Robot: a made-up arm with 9 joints. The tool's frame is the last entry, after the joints. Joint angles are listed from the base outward.
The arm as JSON. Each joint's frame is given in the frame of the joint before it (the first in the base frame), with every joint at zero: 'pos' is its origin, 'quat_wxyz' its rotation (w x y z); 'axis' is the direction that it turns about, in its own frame. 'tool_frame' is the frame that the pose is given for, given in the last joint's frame.
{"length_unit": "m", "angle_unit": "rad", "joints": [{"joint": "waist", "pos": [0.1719, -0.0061, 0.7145], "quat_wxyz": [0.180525, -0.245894, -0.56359, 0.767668], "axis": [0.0, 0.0, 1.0]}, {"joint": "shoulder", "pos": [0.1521, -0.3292, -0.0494], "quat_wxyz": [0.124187, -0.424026, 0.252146, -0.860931], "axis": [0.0, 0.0, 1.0]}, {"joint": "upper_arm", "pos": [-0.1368, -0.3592, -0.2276], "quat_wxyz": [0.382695, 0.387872, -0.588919, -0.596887], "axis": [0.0, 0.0, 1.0]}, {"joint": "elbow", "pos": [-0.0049, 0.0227, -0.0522], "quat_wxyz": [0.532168, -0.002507, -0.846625, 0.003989], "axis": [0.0, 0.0, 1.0]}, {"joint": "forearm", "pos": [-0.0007, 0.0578, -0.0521], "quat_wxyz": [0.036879, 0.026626, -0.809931, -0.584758], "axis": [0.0, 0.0, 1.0]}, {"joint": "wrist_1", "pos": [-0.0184, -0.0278, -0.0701], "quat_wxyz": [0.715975, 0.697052, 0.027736, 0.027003], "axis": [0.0, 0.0, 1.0]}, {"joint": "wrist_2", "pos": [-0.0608, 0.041, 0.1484], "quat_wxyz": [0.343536, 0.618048, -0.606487, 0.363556], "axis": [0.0, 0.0, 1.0]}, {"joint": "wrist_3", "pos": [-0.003, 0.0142, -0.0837], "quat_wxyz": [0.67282, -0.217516, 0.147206, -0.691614], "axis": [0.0, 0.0, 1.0]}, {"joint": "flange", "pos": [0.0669, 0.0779, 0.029], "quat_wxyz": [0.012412, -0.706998, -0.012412, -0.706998], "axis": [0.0, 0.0, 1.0]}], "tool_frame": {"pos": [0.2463, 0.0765, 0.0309], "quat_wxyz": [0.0, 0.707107, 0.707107, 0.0]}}
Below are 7 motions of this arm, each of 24 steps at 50 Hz.
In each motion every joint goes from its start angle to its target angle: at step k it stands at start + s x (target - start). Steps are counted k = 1, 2, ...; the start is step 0. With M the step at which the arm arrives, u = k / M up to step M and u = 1 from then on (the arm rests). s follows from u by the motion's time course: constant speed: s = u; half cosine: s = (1 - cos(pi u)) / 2; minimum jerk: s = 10 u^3 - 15 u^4 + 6 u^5.
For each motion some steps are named. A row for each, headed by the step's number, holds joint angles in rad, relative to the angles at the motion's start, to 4 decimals.
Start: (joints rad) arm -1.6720 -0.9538 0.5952 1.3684 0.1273 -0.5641 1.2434 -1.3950 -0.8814
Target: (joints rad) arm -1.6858 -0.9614 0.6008 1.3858 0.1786 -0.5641 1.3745 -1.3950 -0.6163
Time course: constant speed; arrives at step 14
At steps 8, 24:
8: -0.0079 -0.0043 0.0032 0.0099 0.0293 0.0000 0.0749 0.0000 0.1515
24: -0.0138 -0.0076 0.0056 0.0174 0.0513 0.0000 0.1311 0.0000 0.2651

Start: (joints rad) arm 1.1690 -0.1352 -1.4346 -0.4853 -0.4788 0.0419 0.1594 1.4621 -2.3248
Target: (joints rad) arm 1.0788 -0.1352 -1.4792 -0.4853 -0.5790 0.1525 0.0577 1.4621 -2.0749
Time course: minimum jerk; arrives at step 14
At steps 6, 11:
6: -0.0332 0.0000 -0.0164 0.0000 -0.0369 0.0407 -0.0374 0.0000 0.0919
11: -0.0839 0.0000 -0.0415 0.0000 -0.0932 0.1029 -0.0946 0.0000 0.2325

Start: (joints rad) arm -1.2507 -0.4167 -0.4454 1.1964 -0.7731 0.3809 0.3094 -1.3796 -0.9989
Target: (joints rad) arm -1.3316 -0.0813 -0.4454 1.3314 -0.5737 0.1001 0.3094 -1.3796 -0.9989
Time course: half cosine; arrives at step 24
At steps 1, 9, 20, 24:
1: -0.0003 0.0014 0.0000 0.0006 0.0009 -0.0012 0.0000 0.0000 0.0000
9: -0.0250 0.1035 0.0000 0.0417 0.0615 -0.0867 0.0000 0.0000 0.0000
20: -0.0755 0.3129 0.0000 0.1260 0.1860 -0.2620 0.0000 0.0000 0.0000
24: -0.0809 0.3354 0.0000 0.1350 0.1994 -0.2808 0.0000 0.0000 0.0000

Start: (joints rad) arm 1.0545 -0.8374 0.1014 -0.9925 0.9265 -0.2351 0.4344 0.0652 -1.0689
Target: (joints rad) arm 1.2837 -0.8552 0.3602 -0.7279 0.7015 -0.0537 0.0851 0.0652 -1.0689
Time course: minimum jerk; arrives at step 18
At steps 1, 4, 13, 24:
1: 0.0004 0.0000 0.0004 0.0004 -0.0004 0.0003 -0.0006 0.0000 0.0000
4: 0.0175 -0.0014 0.0198 0.0202 -0.0172 0.0139 -0.0267 0.0000 0.0000
13: 0.1983 -0.0154 0.2239 0.2289 -0.1946 0.1569 -0.3022 0.0000 0.0000
24: 0.2292 -0.0178 0.2588 0.2646 -0.2250 0.1814 -0.3493 0.0000 0.0000

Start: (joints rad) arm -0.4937 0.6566 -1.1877 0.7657 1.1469 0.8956 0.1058 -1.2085 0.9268
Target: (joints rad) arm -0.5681 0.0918 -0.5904 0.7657 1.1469 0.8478 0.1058 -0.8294 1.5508
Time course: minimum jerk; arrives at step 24
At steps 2, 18, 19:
2: -0.0004 -0.0029 0.0030 0.0000 0.0000 -0.0002 0.0000 0.0019 0.0032
18: -0.0667 -0.5063 0.5355 0.0000 0.0000 -0.0429 0.0000 0.3399 0.5594
19: -0.0696 -0.5284 0.5588 0.0000 0.0000 -0.0447 0.0000 0.3546 0.5837

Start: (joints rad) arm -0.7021 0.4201 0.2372 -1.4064 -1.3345 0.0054 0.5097 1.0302 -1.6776
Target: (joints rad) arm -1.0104 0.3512 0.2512 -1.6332 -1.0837 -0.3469 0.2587 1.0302 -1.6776
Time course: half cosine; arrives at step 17
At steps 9, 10, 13, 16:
9: -0.1684 -0.0376 0.0076 -0.1239 0.1370 -0.1924 -0.1371 0.0000 0.0000
10: -0.1963 -0.0439 0.0089 -0.1444 0.1597 -0.2244 -0.1598 0.0000 0.0000
13: -0.2681 -0.0599 0.0122 -0.1972 0.2181 -0.3063 -0.2182 0.0000 0.0000
16: -0.3057 -0.0683 0.0139 -0.2249 0.2487 -0.3493 -0.2489 0.0000 0.0000

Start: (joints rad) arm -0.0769 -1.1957 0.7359 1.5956 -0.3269 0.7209 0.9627 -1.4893 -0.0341
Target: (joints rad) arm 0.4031 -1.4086 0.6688 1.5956 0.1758 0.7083 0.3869 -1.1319 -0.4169
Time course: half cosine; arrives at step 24
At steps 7, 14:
7: 0.0939 -0.0416 -0.0131 0.0000 0.0983 -0.0025 -0.1126 0.0699 -0.0749
14: 0.3021 -0.1340 -0.0422 0.0000 0.3164 -0.0079 -0.3624 0.2250 -0.2409

